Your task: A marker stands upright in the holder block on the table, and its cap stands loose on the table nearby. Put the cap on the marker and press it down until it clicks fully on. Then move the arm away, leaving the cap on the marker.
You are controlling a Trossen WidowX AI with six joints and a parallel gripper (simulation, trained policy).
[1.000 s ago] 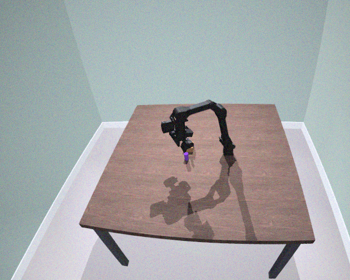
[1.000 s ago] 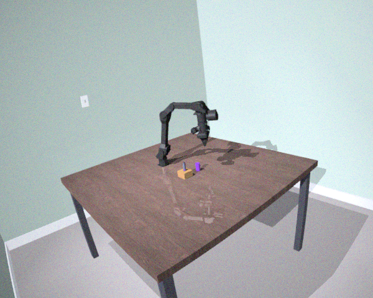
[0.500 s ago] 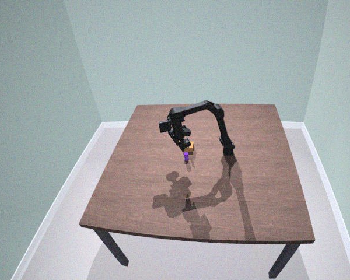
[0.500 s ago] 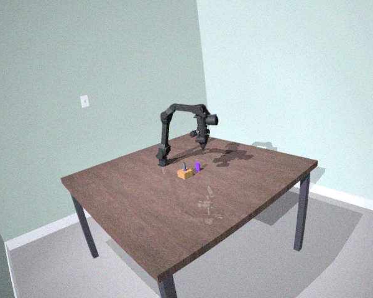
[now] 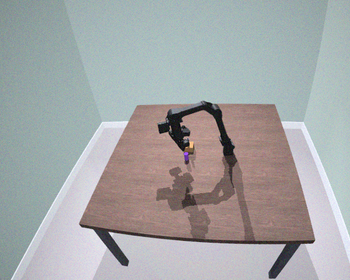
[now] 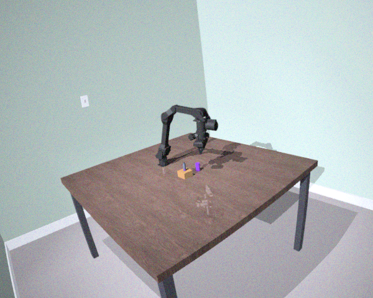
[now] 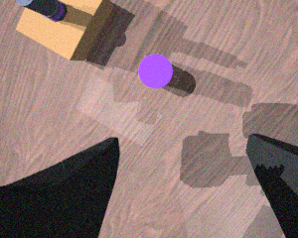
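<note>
The purple cap is 10 cm below my gripper tip, 3 cm to the right of it and 2 cm behind it. From my gripper tip the other things lie so: orange holder block 13 cm to the right, 11 cm below, 2 cm behind; dark blue marker 13 cm to the right, 5 cm below, 2 cm behind.
</note>
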